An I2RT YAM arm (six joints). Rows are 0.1 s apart.
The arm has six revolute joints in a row. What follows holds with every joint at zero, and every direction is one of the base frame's. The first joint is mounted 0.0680 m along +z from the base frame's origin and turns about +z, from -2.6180 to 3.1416 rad. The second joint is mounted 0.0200 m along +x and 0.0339 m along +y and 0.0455 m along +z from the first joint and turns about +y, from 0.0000 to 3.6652 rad. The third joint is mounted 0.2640 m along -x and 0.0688 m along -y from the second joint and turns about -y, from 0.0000 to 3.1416 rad. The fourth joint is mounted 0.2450 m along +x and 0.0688 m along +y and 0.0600 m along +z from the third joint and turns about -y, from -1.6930 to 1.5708 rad. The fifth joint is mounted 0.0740 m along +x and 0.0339 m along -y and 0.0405 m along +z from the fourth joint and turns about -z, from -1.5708 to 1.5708 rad. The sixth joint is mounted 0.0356 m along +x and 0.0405 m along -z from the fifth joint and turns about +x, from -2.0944 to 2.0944 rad. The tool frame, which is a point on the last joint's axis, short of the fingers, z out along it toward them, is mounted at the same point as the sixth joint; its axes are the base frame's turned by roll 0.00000, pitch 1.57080 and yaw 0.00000 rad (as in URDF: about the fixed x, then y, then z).
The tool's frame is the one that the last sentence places.
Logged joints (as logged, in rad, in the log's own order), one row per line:
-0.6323 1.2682 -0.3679 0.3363 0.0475 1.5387
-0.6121 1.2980 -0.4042 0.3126 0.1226 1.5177
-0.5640 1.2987 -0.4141 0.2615 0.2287 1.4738
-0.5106 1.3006 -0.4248 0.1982 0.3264 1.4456
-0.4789 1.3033 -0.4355 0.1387 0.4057 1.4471
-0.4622 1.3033 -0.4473 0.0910 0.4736 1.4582
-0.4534 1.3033 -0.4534 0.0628 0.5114 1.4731
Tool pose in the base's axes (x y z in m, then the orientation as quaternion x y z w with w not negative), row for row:
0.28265 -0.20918 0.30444 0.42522 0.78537 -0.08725 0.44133
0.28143 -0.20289 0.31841 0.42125 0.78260 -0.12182 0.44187
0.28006 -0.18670 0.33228 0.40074 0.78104 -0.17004 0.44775
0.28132 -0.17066 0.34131 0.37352 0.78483 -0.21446 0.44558
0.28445 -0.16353 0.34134 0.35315 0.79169 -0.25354 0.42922
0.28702 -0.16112 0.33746 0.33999 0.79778 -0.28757 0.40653
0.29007 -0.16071 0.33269 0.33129 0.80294 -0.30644 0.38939
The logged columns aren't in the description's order. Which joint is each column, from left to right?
Columns, left to right: joint 1, joint 3, joint 4, joint 6, joint 5, joint 2.
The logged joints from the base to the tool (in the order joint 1, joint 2, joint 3, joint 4, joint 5, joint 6), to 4 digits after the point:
-0.6323 1.5387 1.2682 -0.3679 0.0475 0.3363
-0.6121 1.5177 1.2980 -0.4042 0.1226 0.3126
-0.5640 1.4738 1.2987 -0.4141 0.2287 0.2615
-0.5106 1.4456 1.3006 -0.4248 0.3264 0.1982
-0.4789 1.4471 1.3033 -0.4355 0.4057 0.1387
-0.4622 1.4582 1.3033 -0.4473 0.4736 0.0910
-0.4534 1.4731 1.3033 -0.4534 0.5114 0.0628

